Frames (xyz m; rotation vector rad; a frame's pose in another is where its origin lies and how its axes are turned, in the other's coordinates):
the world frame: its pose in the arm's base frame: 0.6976 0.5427 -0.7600 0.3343 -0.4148 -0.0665
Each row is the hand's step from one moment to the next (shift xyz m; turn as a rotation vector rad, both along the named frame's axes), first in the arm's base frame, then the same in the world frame.
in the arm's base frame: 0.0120 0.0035 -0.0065 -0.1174 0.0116 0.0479
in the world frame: 0.0080 0.0011 -0.0115 -0.0904 0.0274 0.0854
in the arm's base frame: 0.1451 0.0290 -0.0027 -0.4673 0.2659 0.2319
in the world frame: 0.1278 0.0258 -0.0701 -0.3728 0.3298 0.3084
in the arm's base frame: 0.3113 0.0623 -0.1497 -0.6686 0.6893 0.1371
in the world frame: 0.2188 0.0077 -0.2744 -0.6486 0.6986 0.1793
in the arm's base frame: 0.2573 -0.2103 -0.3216 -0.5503 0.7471 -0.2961
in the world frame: 0.1391 -0.3062 -0.3174 -0.7146 0.6088 -0.2595
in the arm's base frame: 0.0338 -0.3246 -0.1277 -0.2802 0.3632 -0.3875
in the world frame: 0.0243 -0.3487 -0.0247 -0.4526 0.2152 -0.3308
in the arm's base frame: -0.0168 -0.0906 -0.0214 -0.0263 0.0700 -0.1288
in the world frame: -0.0117 -0.0925 0.0160 -0.0827 0.0234 -0.1216
